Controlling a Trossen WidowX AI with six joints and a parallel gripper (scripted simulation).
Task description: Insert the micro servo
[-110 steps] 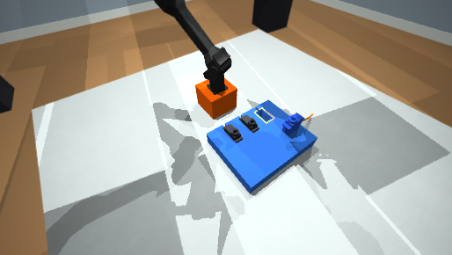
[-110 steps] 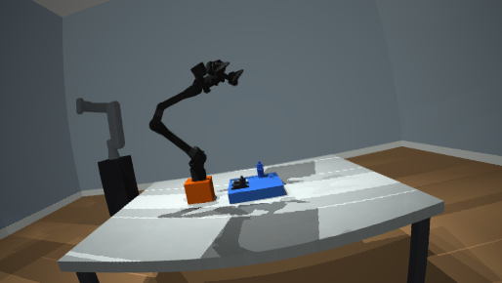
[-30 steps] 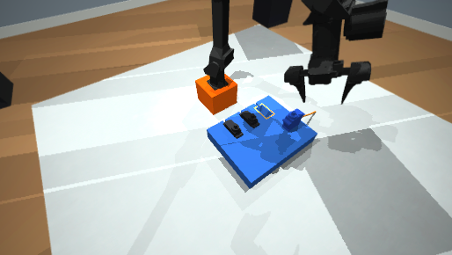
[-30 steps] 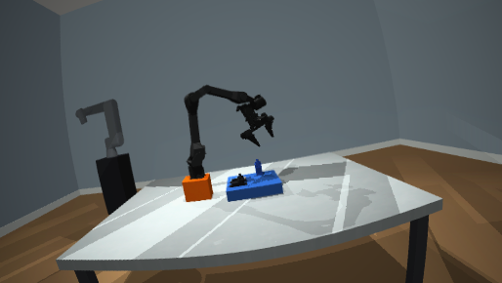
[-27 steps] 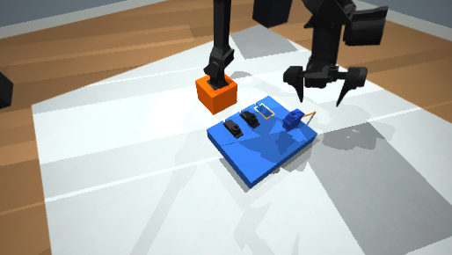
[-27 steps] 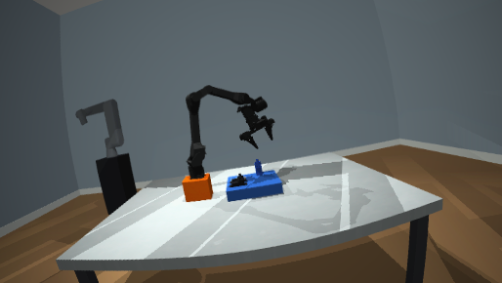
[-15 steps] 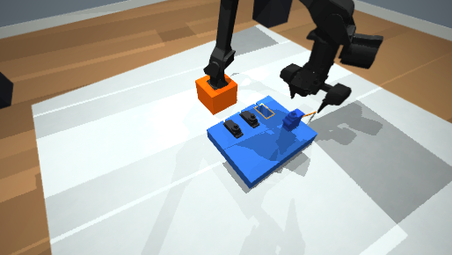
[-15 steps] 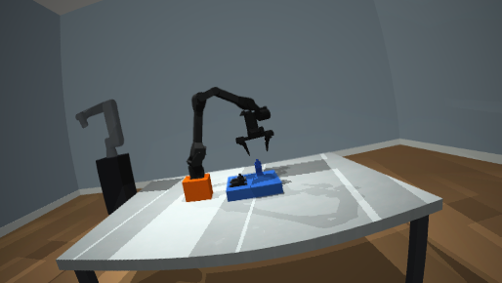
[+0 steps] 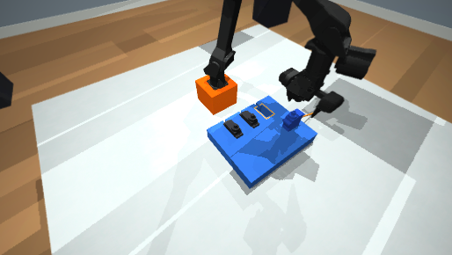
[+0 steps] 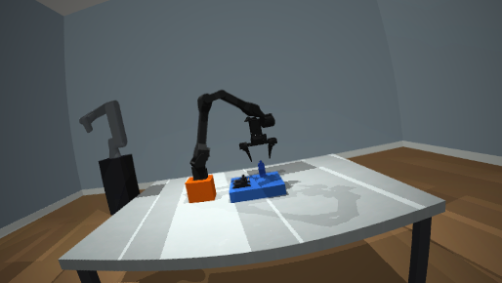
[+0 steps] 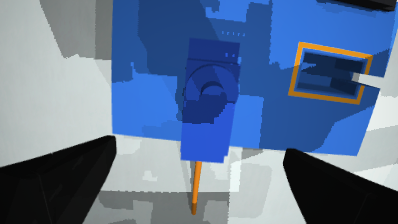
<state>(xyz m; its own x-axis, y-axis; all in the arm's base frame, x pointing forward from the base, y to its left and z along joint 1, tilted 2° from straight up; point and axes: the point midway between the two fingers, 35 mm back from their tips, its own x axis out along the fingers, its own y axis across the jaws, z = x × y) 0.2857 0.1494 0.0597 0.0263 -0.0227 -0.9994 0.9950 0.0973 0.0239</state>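
My gripper tip is now 10 mm short of the deck, 120 mm to the left of it and 100 mm above it.
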